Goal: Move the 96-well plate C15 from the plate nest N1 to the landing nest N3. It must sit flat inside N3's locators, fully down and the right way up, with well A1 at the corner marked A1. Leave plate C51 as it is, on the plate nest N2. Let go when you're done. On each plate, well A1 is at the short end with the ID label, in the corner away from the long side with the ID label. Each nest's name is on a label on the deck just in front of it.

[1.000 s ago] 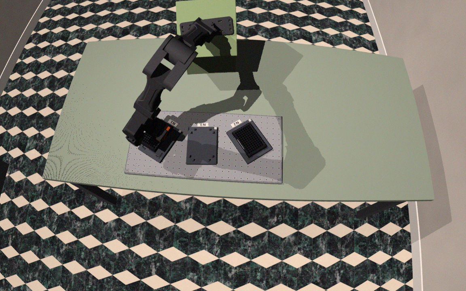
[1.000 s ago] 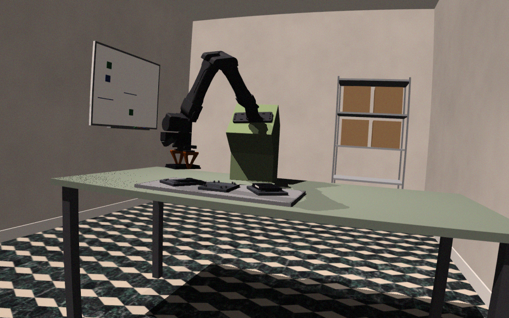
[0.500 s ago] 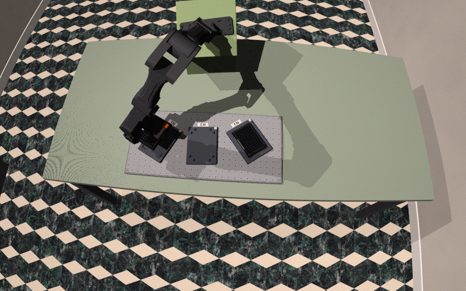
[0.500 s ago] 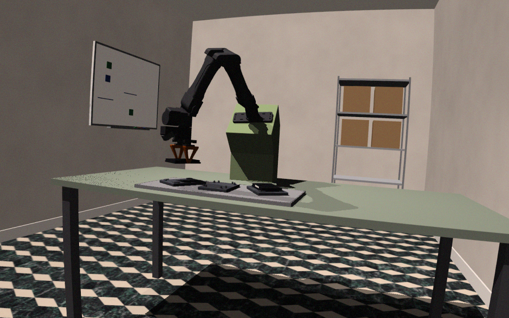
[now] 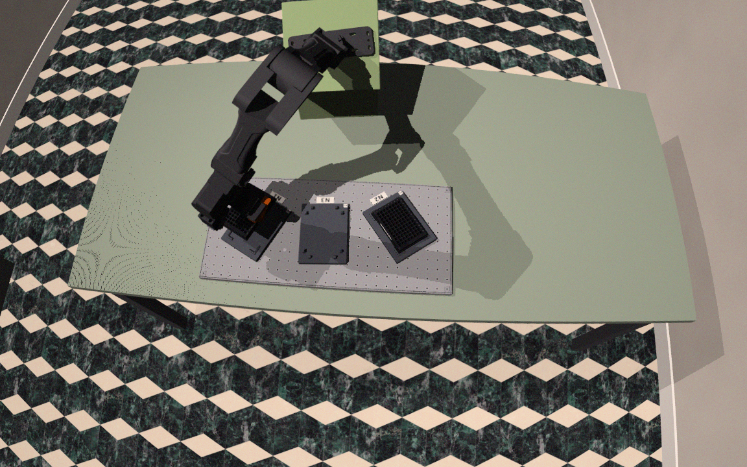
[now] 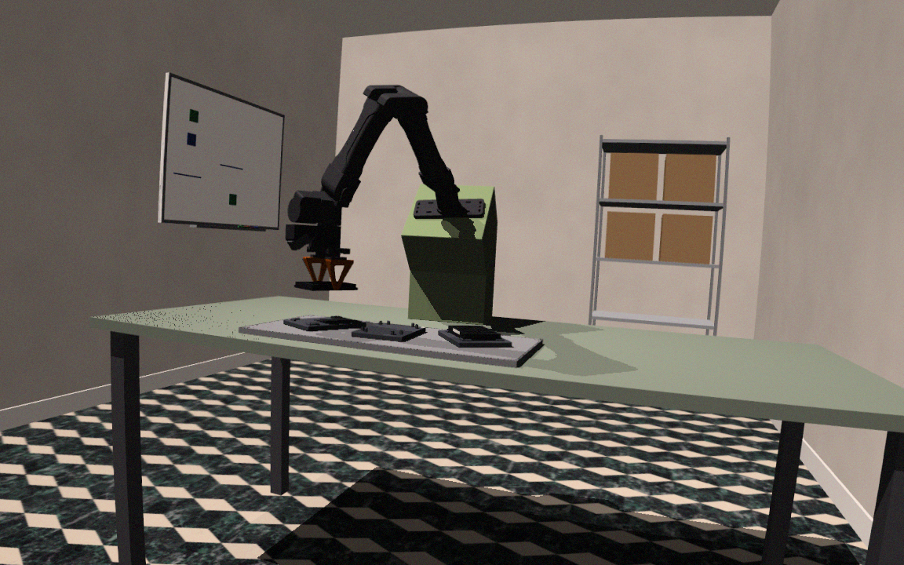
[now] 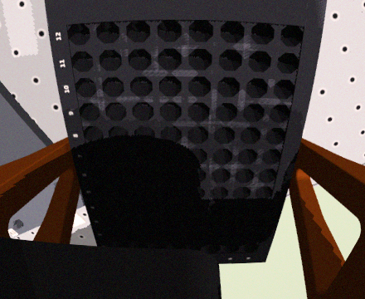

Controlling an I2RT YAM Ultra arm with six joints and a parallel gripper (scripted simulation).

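The landing nest N3 lies 170 mm to the left of my hand, 90 mm below it and 50 mm ahead of it. Round my hand: plate nest N1: 90 mm below; N1 label: 100 mm below, 80 mm behind, 60 mm to the left.
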